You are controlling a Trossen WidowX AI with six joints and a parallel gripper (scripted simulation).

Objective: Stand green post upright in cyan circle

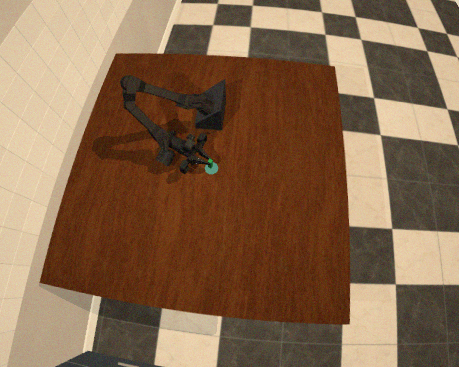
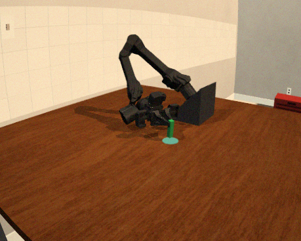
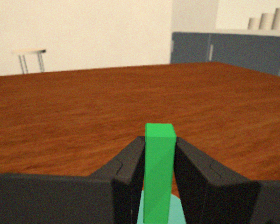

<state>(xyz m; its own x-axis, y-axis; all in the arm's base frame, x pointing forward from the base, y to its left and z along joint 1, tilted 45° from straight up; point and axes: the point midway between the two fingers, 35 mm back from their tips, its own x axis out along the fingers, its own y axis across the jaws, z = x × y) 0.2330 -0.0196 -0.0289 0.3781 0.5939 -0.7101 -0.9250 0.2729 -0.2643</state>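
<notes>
My gripper is now 1 cm short of the cyan circle, 3 cm to the right of it and 7 cm above it. The rest, counted from my hand: green post 1 cm ahead, 3 cm to the left, 2 cm below.
</notes>
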